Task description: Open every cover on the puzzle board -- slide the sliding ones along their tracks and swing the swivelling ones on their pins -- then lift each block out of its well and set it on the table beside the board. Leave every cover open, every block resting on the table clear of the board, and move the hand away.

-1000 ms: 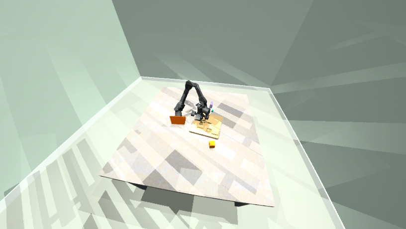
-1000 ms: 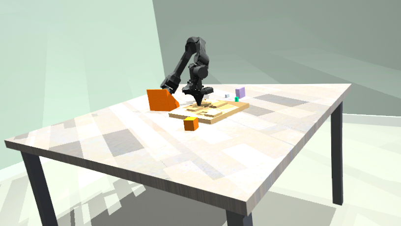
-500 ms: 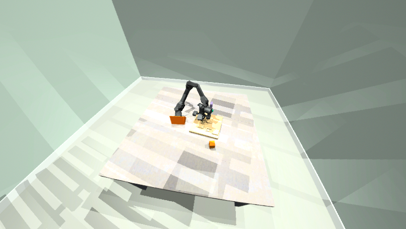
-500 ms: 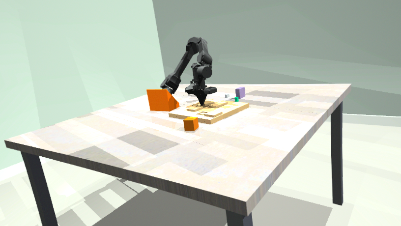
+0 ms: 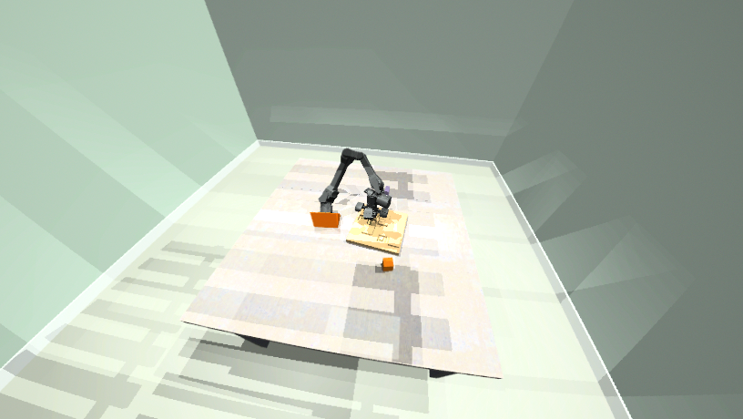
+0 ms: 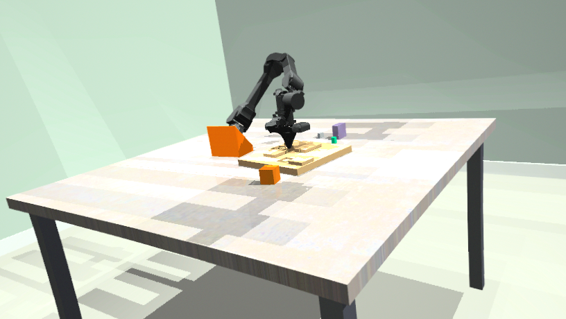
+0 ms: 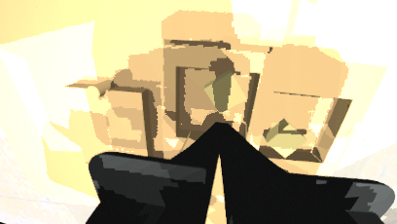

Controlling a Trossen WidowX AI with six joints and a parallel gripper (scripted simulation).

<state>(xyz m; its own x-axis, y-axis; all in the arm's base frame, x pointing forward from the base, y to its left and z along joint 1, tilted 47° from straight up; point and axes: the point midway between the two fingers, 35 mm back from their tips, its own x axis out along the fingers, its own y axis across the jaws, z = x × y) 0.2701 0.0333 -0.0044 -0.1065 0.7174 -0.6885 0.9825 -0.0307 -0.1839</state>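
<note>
Now: the green block 100 mm ahead of my gripper tip, 170 mm to the left of it and 10 mm below it. Also, from my gripper tip: grey block 10 mm behind, 260 mm to the left, 10 mm below; then purple block 70 mm ahead, 270 mm to the left, 10 mm above; then orange cube 120 mm ahead, 280 mm to the right.
</note>
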